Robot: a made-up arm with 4 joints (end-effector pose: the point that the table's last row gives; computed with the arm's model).
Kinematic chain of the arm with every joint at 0, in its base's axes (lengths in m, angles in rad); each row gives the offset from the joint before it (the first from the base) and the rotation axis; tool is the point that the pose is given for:
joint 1: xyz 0 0 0.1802 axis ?
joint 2: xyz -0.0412 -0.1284 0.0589 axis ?
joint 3: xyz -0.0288 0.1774 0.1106 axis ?
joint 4: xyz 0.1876 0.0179 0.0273 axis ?
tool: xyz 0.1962 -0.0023 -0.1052
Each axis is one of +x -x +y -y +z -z.
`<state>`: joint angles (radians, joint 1 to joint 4).
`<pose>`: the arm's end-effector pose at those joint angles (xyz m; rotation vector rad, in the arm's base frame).
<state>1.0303 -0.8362 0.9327 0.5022</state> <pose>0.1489 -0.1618 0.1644 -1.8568 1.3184 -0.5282</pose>
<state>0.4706 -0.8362 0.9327 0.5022</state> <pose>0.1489 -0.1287 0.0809 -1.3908 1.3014 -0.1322</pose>
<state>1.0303 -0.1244 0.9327 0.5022</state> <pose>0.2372 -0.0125 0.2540 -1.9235 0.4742 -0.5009</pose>
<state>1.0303 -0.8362 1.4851 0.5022</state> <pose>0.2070 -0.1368 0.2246 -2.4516 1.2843 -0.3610</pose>
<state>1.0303 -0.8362 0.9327 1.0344</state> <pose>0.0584 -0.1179 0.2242 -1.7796 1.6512 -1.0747</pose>
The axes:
joint 1: -x
joint 2: -y
joint 3: -x
joint 4: +y

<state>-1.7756 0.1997 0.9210 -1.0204</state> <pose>0.2667 -0.3355 0.2836 0.6751 -0.9973 -0.6186</pose>
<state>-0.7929 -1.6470 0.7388 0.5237</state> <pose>-0.0818 0.1191 -0.0052 -0.2731 1.6465 1.1892</pose>
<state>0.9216 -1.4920 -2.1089 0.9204</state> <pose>0.1960 0.0317 -0.0548 1.5981 0.7264 -1.0144</pose>
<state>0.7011 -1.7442 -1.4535 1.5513</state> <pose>0.0534 0.1582 0.0257 1.8177 1.9226 -0.8962</pose>
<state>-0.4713 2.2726 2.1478 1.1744</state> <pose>-0.2854 -0.1238 0.1536 0.5788 -0.1005 -2.3230</pose>
